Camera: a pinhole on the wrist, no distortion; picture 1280 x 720 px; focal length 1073.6 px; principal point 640.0 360.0 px. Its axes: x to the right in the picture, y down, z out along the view. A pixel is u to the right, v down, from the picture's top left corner.
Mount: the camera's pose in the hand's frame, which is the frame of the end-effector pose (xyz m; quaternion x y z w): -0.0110 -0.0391 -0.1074 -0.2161 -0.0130 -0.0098 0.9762
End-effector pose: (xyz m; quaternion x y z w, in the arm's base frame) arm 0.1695 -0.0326 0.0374 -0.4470 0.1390 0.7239 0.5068
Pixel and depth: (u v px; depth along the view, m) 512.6 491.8 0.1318
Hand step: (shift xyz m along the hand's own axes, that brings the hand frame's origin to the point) -0.0290 0.0314 0.0048
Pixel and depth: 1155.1 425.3 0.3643
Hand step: 0.1565 0.1324 0.2186
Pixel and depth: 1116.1 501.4 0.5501
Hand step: 0.2230 0.2555 0.3678
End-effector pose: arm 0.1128 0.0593 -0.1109 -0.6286 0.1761 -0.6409 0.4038
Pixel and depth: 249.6 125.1 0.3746
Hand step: -0.1571 0.0466 0.2626
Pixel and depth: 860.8 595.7 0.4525
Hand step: 0.0749 0.2407 0.2635
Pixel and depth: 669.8 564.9 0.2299
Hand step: -0.0084 0.0976 0.0826
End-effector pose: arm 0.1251 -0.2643 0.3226 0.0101 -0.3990 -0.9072 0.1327
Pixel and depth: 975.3 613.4 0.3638
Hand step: 0.0970 0.1908 0.1895
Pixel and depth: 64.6 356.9 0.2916
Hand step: -0.1734 0.0854 0.1526
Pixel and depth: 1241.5 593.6 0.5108
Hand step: 0.2670 0.2734 0.3171
